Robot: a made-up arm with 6 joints.
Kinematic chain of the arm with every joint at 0, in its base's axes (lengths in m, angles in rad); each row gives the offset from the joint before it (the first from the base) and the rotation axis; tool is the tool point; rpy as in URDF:
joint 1: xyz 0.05 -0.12 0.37 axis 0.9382 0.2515 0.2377
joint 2: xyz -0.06 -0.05 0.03 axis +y
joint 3: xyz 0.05 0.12 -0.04 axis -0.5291 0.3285 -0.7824
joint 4: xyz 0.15 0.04 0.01 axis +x
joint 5: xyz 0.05 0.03 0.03 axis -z
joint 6: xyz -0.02 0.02 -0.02 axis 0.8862 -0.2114 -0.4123
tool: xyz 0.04 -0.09 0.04 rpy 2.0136 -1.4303 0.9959
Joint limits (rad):
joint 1: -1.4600..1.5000
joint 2: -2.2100..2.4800
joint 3: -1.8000..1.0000
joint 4: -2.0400..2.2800
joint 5: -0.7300..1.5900
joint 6: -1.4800..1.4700
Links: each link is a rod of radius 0.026 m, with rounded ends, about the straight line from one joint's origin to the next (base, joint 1, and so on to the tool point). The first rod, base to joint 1, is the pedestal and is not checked.
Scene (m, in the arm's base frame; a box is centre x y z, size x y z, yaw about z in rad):
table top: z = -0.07
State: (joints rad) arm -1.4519 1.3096 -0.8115 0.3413 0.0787 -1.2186
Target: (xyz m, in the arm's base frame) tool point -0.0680 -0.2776 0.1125
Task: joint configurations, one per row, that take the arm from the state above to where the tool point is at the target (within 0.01 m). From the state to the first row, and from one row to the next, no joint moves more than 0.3 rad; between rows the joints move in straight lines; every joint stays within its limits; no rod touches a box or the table.
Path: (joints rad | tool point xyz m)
1: -1.3904 1.5539 -0.6716 0.4107 0.1256 -1.1346 | 0.2238 -0.2735 0.2002
2: -1.3290 1.7982 -0.5318 0.4801 0.1725 -1.0505 | 0.1364 -0.3099 0.1573
3: -1.2675 2.0425 -0.3919 0.5494 0.2195 -0.9665 | 0.0345 -0.3103 0.1242
4: -1.2060 2.2868 -0.2520 0.6188 0.2664 -0.8824 | -0.0680 -0.2776 0.1125

